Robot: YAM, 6 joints.
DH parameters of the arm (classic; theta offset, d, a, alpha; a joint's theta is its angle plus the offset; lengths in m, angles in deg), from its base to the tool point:
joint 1: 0 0.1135 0.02 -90
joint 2: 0 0 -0.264 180
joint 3: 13.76 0 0.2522 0
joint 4: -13.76 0 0.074 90
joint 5: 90 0 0 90
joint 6: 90 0.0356 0 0
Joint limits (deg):
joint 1: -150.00..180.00
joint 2: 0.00..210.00
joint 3: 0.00..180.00
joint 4: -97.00..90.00
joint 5: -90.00..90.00
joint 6: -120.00..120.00
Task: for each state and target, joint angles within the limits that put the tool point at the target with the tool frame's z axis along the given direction. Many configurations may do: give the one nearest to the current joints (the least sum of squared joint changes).
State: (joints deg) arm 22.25 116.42 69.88 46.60 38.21 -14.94
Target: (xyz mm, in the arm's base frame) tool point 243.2 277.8 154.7 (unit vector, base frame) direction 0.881 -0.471 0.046
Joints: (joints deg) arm 54.28 120.86 50.15 89.93 81.97 -14.94
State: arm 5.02 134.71 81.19 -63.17 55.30 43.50
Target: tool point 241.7 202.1 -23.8 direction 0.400 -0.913 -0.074
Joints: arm 45.89 159.13 87.12 -96.89 67.39 43.50
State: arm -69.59 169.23 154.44 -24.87 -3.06 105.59
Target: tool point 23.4 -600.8 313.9 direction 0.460 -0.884 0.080
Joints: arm -89.29 164.79 179.88 -9.95 -26.69 105.59
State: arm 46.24 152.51 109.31 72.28 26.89 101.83
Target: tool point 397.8 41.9 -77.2 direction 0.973 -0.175 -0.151
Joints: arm 7.55 162.88 63.89 89.88 17.54 101.83
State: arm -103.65 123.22 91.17 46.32 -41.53 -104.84
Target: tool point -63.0 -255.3 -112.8 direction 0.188 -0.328 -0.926
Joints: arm -105.96 150.63 43.02 33.50 -15.72 -104.84
